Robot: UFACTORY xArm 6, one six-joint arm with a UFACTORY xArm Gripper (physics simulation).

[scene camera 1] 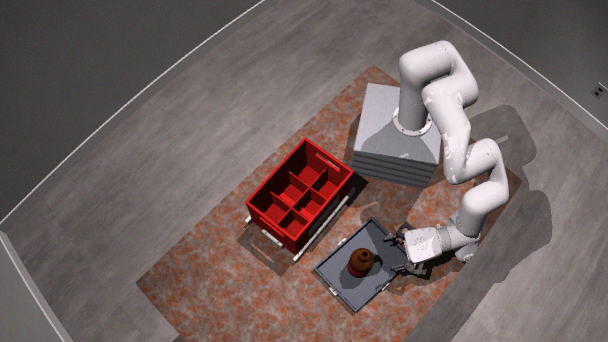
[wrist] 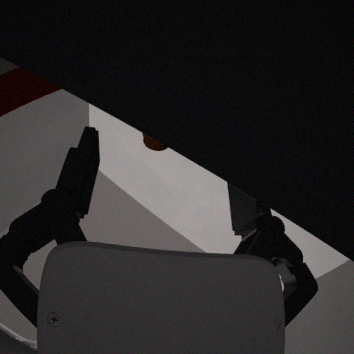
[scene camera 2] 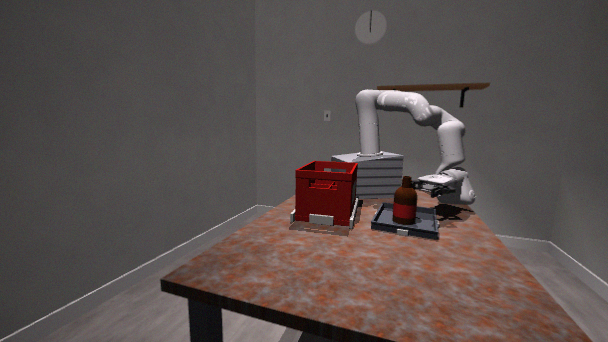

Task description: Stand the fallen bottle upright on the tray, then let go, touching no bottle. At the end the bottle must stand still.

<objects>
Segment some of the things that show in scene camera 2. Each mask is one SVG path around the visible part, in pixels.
My gripper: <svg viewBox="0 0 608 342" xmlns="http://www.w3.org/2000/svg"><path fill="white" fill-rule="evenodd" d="M456 191L453 188L455 184L454 178L446 172L419 177L418 181L412 180L411 184L414 190L419 189L431 192L431 198L455 193Z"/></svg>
A brown bottle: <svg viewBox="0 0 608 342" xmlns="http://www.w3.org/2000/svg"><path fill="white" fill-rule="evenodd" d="M403 176L402 186L394 194L392 220L398 224L413 225L416 219L417 193L411 187L411 177Z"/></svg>
</objects>
